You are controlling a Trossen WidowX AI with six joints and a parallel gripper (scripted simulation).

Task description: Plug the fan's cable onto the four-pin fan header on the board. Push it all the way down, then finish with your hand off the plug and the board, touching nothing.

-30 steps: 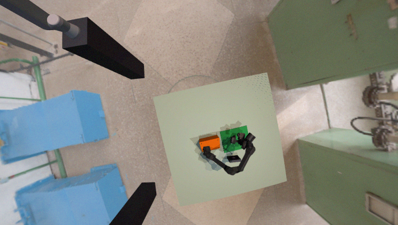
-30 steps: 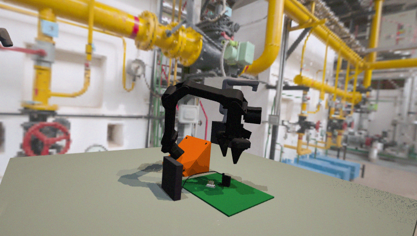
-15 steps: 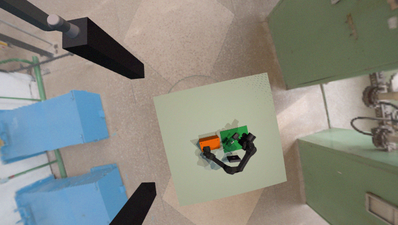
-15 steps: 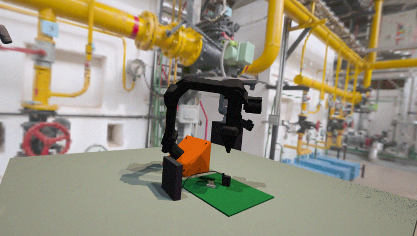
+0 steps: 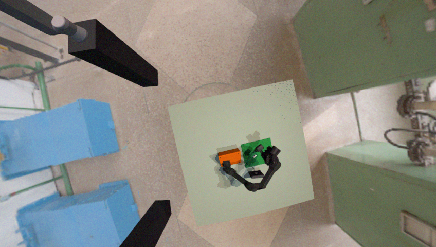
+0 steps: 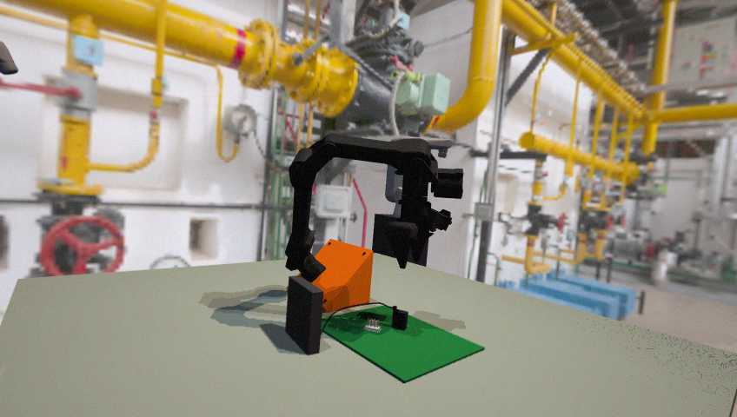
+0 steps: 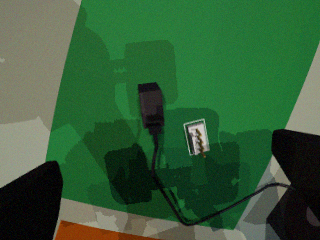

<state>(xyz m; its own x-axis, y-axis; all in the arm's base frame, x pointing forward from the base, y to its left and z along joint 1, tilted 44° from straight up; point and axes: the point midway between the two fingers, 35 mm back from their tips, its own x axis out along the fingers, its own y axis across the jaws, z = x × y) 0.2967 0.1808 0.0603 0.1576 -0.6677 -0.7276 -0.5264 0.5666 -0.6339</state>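
The dark fan plug lies 10 mm behind my gripper tip, 10 mm to the right of it and 130 mm below it. Round my gripper tip: four-pin fan header (30 mm behind, 70 mm to the right, 150 mm below); then black fan (30 mm behind, 230 mm to the right, 90 mm below); then green board (10 mm ahead, 40 mm to the right, 170 mm below).
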